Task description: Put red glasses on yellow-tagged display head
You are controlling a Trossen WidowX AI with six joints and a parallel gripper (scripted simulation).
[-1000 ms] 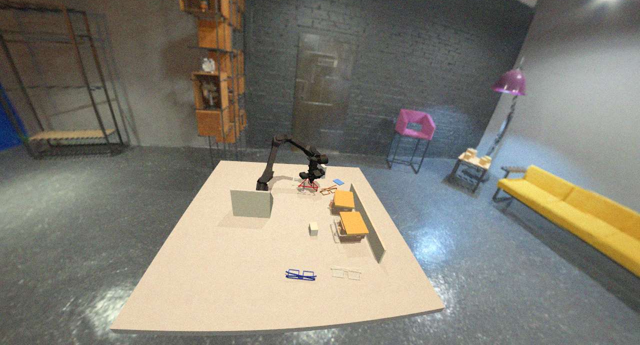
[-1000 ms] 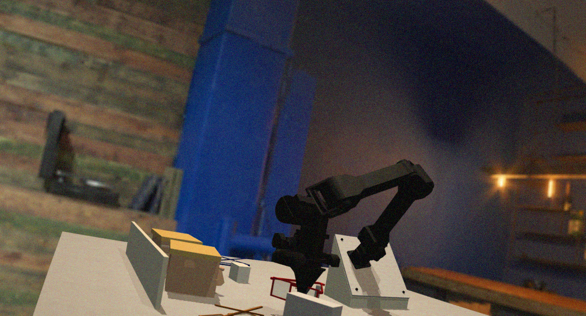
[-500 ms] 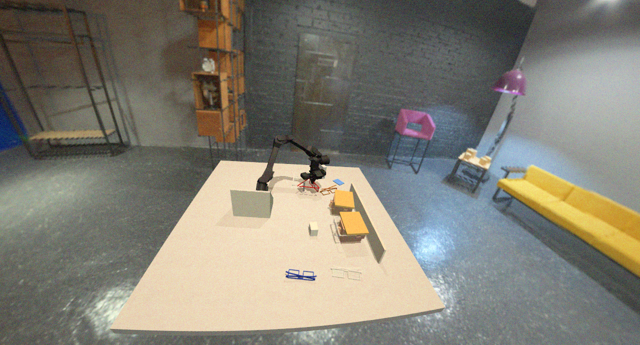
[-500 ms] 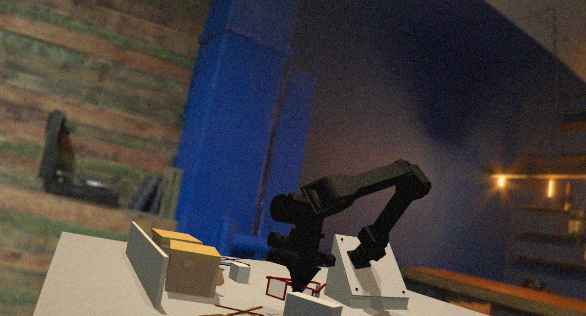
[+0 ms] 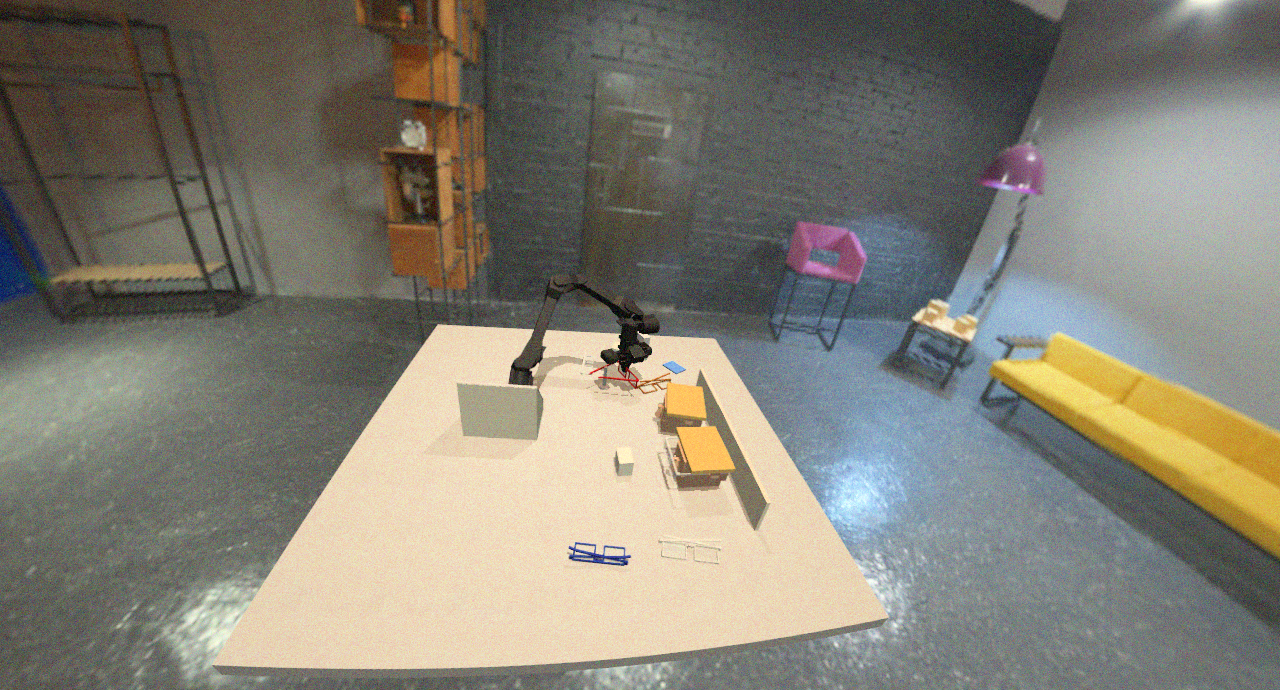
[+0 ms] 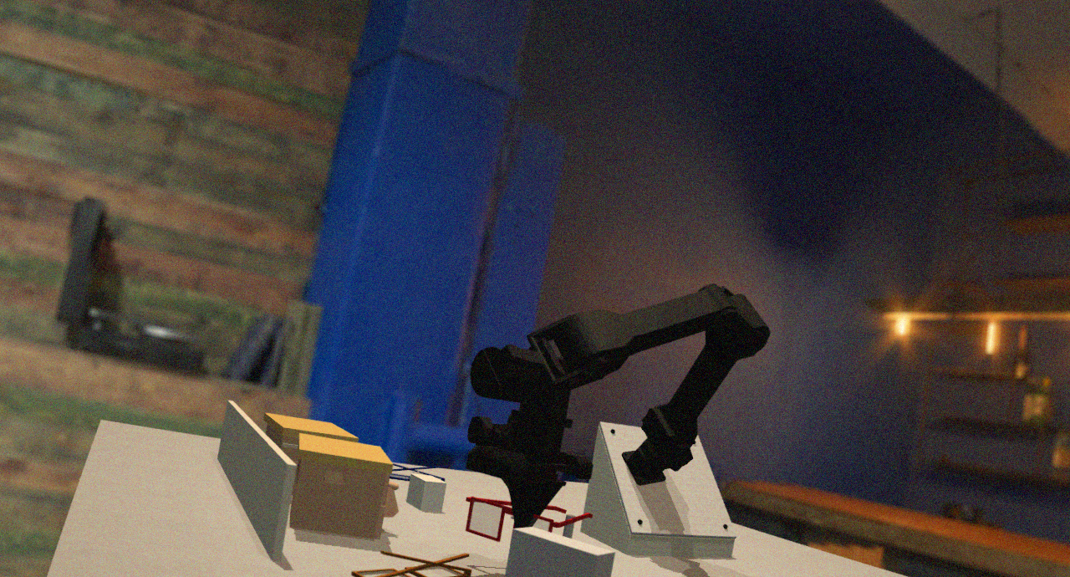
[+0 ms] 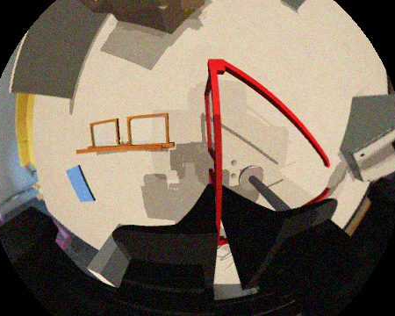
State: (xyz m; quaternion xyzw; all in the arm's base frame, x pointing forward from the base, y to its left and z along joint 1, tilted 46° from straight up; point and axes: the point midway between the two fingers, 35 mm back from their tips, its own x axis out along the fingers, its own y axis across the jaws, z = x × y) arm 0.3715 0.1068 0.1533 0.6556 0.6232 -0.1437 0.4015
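My gripper tip is now 5 cm past the red glasses, 4 cm to the left of it and 1 cm below it. The rest, counted from my gripper tip: long grey wall 36 cm to the right, 24 cm ahead, 1 cm below; blue tag 25 cm ahead, 11 cm to the left, 6 cm below.
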